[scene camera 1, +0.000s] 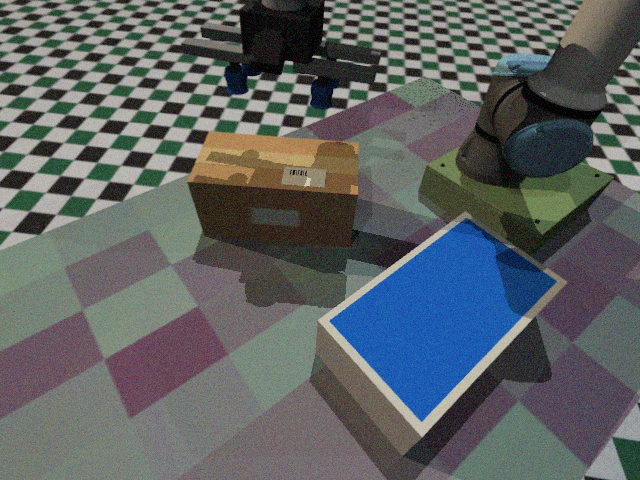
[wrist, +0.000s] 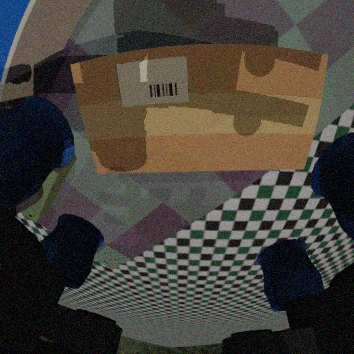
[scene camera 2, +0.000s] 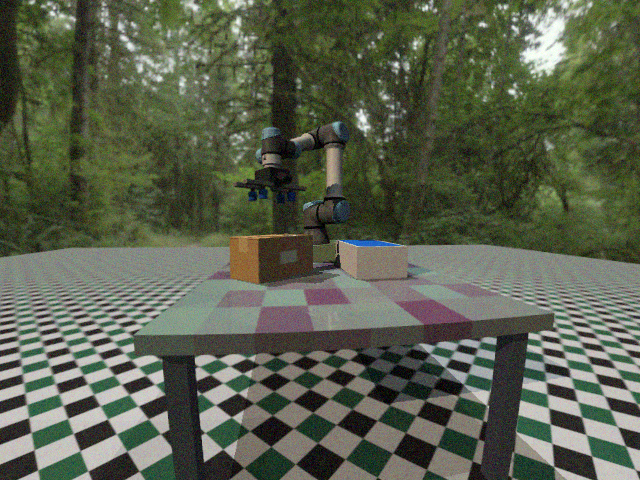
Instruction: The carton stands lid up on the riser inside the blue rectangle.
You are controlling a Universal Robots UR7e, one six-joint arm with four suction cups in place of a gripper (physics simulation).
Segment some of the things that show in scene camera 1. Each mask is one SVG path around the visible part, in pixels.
My suction head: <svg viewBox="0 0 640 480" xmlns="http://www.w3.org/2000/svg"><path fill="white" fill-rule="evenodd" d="M339 79L328 78L330 86L325 88L314 85L318 80L315 79L311 85L312 99L310 105L322 110L331 108L333 89L340 86ZM262 72L253 71L250 65L242 64L240 65L240 69L243 70L242 72L231 73L228 72L230 70L230 65L225 68L224 74L227 82L226 91L233 95L247 93L249 90L247 87L247 76L257 76Z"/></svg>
A brown carton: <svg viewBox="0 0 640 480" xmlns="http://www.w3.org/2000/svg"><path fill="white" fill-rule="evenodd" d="M208 132L187 181L204 236L350 247L358 198L358 142Z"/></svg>
